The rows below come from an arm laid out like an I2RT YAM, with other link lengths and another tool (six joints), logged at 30 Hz.
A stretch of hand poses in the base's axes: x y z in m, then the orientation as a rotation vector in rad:
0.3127, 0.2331, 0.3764, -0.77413, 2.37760, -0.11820
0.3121, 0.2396, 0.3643, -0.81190, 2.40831, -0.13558
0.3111, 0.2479, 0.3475, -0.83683, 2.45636, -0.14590
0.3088, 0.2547, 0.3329, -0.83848, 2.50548, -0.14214
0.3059, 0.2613, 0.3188, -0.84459, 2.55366, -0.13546
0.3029, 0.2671, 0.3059, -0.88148, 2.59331, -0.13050
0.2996, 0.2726, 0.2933, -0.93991, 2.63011, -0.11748
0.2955, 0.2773, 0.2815, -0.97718, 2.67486, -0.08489
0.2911, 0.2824, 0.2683, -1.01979, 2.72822, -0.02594
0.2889, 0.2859, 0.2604, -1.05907, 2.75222, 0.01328
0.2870, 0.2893, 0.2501, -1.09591, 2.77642, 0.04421
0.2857, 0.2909, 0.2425, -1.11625, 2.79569, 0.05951
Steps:
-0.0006, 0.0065, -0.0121, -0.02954, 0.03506, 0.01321
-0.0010, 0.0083, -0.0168, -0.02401, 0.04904, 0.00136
-0.0023, 0.0068, -0.0146, -0.00797, 0.04610, -0.01144
-0.0029, 0.0066, -0.0141, -0.00714, 0.04706, -0.00756
-0.0030, 0.0058, -0.0129, -0.01413, 0.04777, 0.01443
-0.0033, 0.0055, -0.0126, -0.01321, 0.05336, 0.02964
-0.0041, 0.0047, -0.0118, 0.00196, 0.05828, 0.01561
-0.0044, 0.0051, -0.0132, 0.01453, 0.07365, 0.01880
-0.0022, 0.0035, -0.0079, 0.01003, 0.04266, 0.02177
-0.0019, 0.0034, -0.0103, 0.00458, 0.04047, 0.01922
-0.0013, 0.0016, -0.0076, -0.00078, 0.02715, 0.00898

